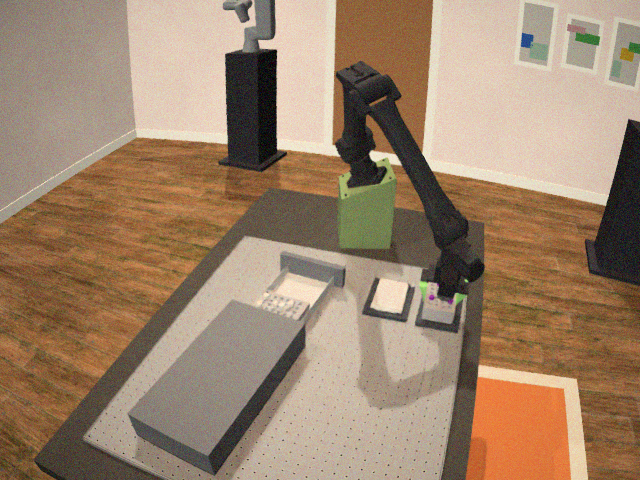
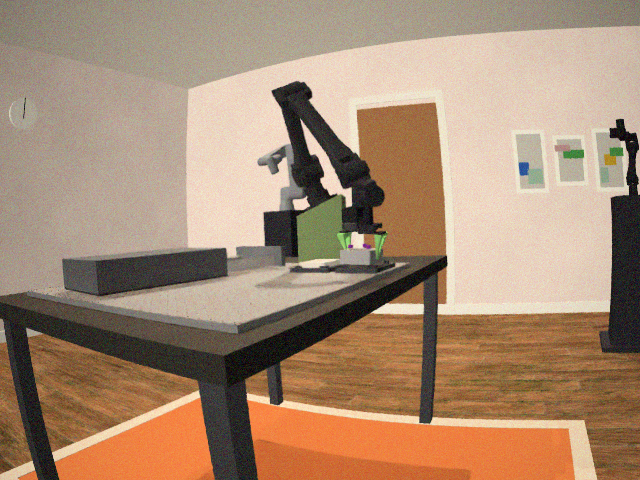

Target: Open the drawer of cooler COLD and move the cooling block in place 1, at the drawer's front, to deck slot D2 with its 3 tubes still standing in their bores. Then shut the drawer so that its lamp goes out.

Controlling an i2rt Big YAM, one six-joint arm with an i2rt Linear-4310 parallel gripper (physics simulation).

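Where they show: gripper, between the fingertips: (image 1: pixel 439 302); arm's base, origin of its link: (image 1: pixel 367 179) (image 2: pixel 322 205).
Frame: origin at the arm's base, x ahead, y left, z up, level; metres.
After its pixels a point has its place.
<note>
The grey cooling block (image 1: pixel 439 312) {x 0.380, y 0.343, z -0.150 m} (image 2: pixel 356 256) {x 0.379, y 0.346, z -0.159 m} is upright at the right-hand dark deck slot (image 1: pixel 436 324) {x 0.379, y 0.343, z -0.192 m} (image 2: pixel 364 269) {x 0.384, y 0.372, z -0.193 m}, low in or on its frame; the exact seating is too small to tell. Two purple tube caps show clearly on its top; the third tube is not clear. My gripper (image 1: pixel 443 296) {x 0.312, y 0.330, z -0.171 m} (image 2: pixel 362 251) {x 0.312, y 0.330, z -0.171 m} is shut on the block, its green fingers at two opposite sides. The drawer (image 1: pixel 312 269) {x 0.328, y -0.041, z -0.157 m} (image 2: pixel 260 255) {x 0.328, y -0.035, z -0.163 m} stands open from the grey cooler (image 1: pixel 222 372) {x 0.817, y -0.028, z -0.120 m} (image 2: pixel 155 271) {x 0.844, y 0.061, z -0.160 m}. Another block with many bores (image 1: pixel 284 304) {x 0.505, y -0.039, z -0.157 m} lies in the drawer beside the cooler. The lamp does not show.
A second dark slot (image 1: pixel 384 315) {x 0.396, y 0.200, z -0.193 m} with a white plate-like piece (image 1: pixel 391 295) {x 0.324, y 0.195, z -0.178 m} (image 2: pixel 320 263) {x 0.375, y 0.226, z -0.180 m} lies between the drawer and the held block. The green arm pedestal (image 1: pixel 364 222) {x 0.070, y 0.021, z -0.120 m} (image 2: pixel 321 229) {x 0.065, y 0.034, z -0.090 m} stands behind them. The perforated deck (image 1: pixel 361 439) {x 0.799, y 0.288, z -0.204 m} reaches near the table's right edge.
</note>
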